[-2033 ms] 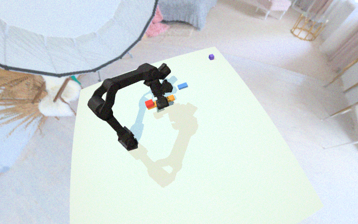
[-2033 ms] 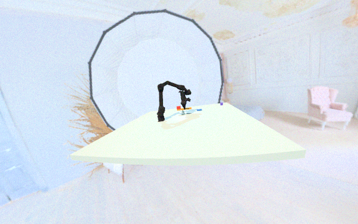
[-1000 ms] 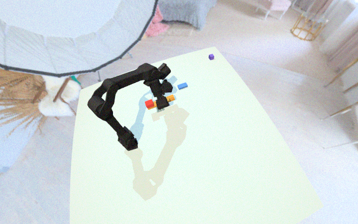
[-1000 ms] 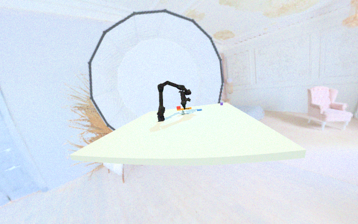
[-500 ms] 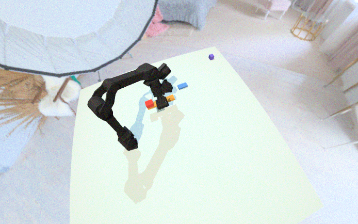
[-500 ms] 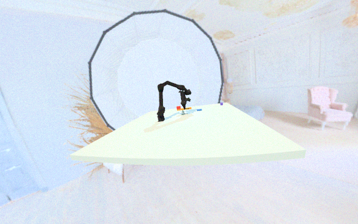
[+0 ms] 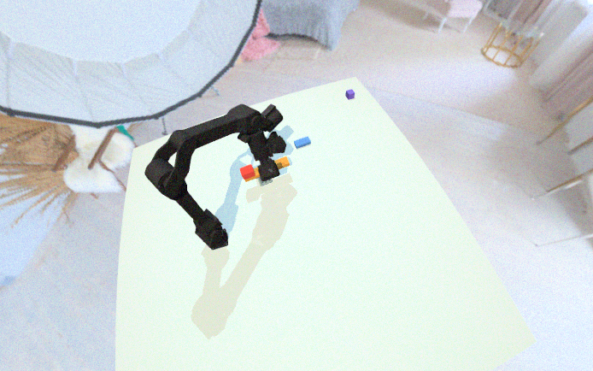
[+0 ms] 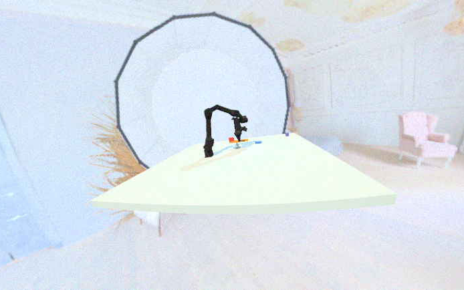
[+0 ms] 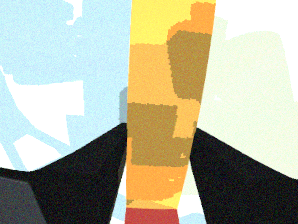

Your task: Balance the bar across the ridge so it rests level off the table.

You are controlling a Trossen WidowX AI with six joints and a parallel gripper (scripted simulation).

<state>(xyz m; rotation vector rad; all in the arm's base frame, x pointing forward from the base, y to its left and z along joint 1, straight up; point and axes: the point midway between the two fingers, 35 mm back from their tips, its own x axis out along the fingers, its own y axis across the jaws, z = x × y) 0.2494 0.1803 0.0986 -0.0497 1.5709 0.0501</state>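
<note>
Right now the grey-green ridge is 30 mm behind my gripper tip and 10 mm below it. Round my gripper tip: blue block 170 mm ahead, 120 mm to the left, 60 mm below; then purple cube 490 mm ahead, 320 mm to the left, 50 mm below.
</note>
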